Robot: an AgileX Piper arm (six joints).
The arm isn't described. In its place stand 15 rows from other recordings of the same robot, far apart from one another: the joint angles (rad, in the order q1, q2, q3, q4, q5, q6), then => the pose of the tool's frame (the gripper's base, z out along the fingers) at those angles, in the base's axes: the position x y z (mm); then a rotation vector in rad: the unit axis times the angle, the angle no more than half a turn.
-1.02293 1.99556 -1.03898 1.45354 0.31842 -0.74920 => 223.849 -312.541 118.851 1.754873 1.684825 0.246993
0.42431 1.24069 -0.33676 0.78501 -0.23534 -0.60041 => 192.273 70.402 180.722 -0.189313 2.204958 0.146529
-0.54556 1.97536 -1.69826 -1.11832 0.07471 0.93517 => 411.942 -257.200 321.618 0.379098 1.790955 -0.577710
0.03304 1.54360 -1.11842 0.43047 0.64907 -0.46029 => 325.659 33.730 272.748 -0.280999 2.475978 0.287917
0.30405 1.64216 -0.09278 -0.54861 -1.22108 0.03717 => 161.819 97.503 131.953 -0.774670 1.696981 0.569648
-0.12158 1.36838 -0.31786 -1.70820 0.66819 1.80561 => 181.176 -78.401 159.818 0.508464 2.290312 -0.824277
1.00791 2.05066 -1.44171 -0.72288 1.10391 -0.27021 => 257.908 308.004 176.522 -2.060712 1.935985 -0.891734
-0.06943 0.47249 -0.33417 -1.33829 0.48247 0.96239 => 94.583 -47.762 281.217 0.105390 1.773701 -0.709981
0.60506 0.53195 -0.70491 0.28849 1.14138 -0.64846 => 44.084 59.109 318.362 -1.397915 1.984369 0.354252
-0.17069 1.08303 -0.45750 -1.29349 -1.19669 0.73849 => 180.149 51.620 283.742 -0.866829 1.304282 0.558362
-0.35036 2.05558 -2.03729 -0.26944 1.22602 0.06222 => 415.570 -176.137 313.824 0.509615 2.689686 -0.454034
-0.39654 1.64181 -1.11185 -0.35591 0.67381 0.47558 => 302.285 -148.022 235.828 0.841585 2.523129 -0.357959
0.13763 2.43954 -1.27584 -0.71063 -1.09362 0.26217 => 441.118 114.330 57.857 -0.664743 1.546552 0.533488
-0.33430 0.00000 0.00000 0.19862 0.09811 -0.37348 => 53.911 -16.863 204.538 0.110891 1.588933 -0.383336
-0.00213 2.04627 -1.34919 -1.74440 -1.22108 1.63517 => 399.020 83.357 200.836 -0.794318 1.992034 1.272650
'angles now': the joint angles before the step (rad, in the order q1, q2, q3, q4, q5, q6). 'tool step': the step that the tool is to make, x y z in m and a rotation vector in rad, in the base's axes. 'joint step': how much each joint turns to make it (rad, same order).
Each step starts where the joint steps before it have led.
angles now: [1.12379 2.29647 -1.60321 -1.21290 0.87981 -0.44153]
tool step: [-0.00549 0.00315 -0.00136 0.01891 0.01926 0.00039]
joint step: [0.01132 -0.00001 0.00000 0.02195 -0.00836 0.00816]
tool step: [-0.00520 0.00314 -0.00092 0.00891 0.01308 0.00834]
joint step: [0.01126 0.00002 -0.00002 0.01449 -0.00701 0.00000]
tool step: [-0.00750 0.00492 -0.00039 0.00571 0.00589 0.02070]
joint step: [0.01776 -0.00002 0.00001 0.00465 -0.00737 -0.00001]
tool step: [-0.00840 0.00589 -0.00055 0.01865 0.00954 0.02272]
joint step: [0.01919 0.00000 0.00003 0.00431 -0.01635 0.01035]
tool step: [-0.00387 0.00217 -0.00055 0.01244 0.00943 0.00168]
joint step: [0.00824 0.00001 -0.00004 0.00896 -0.00522 0.00866]
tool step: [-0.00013 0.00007 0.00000 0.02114 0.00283 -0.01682]
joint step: [0.00031 -0.00001 0.00002 -0.00001 -0.00001 0.02737]
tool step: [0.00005 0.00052 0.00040 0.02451 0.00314 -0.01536]
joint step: [0.00000 0.00000 -0.00176 -0.00001 -0.00263 0.02770]
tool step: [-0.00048 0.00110 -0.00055 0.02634 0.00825 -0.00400]
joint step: [0.00000 0.00002 0.00109 -0.00001 -0.01508 0.02448]
